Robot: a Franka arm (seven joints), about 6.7 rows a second.
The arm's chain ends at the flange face. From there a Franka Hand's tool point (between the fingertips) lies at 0.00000 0.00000 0.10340 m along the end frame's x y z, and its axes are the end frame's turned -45 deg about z.
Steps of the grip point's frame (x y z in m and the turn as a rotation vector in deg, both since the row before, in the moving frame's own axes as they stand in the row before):
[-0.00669 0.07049 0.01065 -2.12 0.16 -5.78]
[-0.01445 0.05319 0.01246 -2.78 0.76 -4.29]
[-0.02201 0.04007 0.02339 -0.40 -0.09 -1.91]
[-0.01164 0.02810 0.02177 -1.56 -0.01 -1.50]
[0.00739 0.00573 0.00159 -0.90 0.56 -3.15]
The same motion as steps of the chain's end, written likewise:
[0.04208 0.05222 0.01072 -1.39 1.61 -5.78]
[0.02279 0.04542 0.01259 -1.43 2.50 -4.29]
[0.01236 0.04328 0.02339 -0.35 0.22 -1.91]
[0.00964 0.02612 0.02181 -1.11 1.10 -1.50]
[0.00740 -0.00156 0.00161 -0.24 1.03 -3.15]

